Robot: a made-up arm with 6 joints.
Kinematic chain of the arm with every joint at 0, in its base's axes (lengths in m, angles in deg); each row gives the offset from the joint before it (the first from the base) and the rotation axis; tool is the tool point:
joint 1: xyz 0 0 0.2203 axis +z
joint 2: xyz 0 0.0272 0 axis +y
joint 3: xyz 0 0 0.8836 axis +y
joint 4: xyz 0 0 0.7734 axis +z
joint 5: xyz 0 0 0 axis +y
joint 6: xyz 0 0 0.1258 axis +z
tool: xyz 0 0 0
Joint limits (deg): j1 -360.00..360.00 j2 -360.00..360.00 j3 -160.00..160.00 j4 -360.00..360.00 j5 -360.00..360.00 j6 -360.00..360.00
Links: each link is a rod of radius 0.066 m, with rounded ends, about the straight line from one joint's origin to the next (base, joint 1, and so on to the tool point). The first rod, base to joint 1, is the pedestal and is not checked.
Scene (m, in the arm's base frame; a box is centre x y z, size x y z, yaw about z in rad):
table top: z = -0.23
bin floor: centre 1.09 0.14 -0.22 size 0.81 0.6 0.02 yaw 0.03
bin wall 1: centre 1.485 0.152 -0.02 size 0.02 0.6 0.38 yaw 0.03
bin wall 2: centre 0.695 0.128 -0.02 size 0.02 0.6 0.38 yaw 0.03
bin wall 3: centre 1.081 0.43 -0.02 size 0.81 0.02 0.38 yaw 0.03
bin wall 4: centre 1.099 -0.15 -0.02 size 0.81 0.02 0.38 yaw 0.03
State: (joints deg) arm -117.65 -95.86 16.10 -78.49 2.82 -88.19
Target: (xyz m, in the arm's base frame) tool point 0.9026 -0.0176 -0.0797
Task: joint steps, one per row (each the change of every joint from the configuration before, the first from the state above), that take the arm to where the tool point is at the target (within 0.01 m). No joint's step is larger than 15 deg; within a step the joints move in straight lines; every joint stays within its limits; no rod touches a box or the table.
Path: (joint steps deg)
1: -6.66 8.31 -14.88 0.39 -1.83 0.00
2: -6.66 8.32 -14.87 0.40 -1.83 0.00
3: -6.65 8.31 -14.88 0.39 -1.83 0.00
4: -6.66 8.32 -14.88 0.40 -1.83 0.00
5: -6.66 8.31 -14.87 0.39 -1.83 0.00
6: -6.66 8.31 -14.88 0.40 -1.83 0.00
7: -6.65 8.32 -14.87 0.39 -1.83 0.00
8: -6.66 8.31 -14.88 0.40 -1.84 0.00
9: -6.66 8.32 -14.88 0.39 -1.83 0.00
10: -0.07 -14.50 1.37 -0.05 0.52 0.00
11: -0.06 -14.49 1.38 -0.04 0.51 0.00

